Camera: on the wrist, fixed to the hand. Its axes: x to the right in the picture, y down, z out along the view.
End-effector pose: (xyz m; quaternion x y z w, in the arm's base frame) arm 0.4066 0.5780 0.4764 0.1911 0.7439 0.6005 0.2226
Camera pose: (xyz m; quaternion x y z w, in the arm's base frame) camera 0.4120 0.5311 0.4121 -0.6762 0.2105 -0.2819 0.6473
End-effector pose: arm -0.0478 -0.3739 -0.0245 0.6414 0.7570 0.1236 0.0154
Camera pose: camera -0.1180 -0.4116 -0.0201 -0.7404 0.6460 -0.1148 0.1457
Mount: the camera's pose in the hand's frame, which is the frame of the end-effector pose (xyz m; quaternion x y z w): -0.0238 -0.0725 -0.0233 0.0619 -0.0825 -0.9947 0.0022
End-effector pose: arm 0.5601 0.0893 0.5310 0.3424 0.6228 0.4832 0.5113
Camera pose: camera 0.5482 0.0399 0.4695 -0.5472 0.3297 -0.5743 0.5119
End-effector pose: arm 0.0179 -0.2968 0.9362 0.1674 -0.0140 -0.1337 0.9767
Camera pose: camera -0.0220 -0.3488 0.8907 -0.0637 -0.0776 0.9847 0.1424
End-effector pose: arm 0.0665 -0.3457 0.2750 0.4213 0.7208 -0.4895 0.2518
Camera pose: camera 0.0181 -0.3449 0.3384 0.7408 -0.3696 0.3309 0.4529
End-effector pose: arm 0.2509 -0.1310 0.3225 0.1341 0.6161 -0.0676 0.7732
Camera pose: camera 0.2040 -0.1949 0.3318 0.5702 -0.0668 0.8184 0.0230
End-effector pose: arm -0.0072 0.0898 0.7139 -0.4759 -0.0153 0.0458 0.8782
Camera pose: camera -0.0245 0.0287 0.7623 0.0723 -0.5430 -0.8332 0.0757
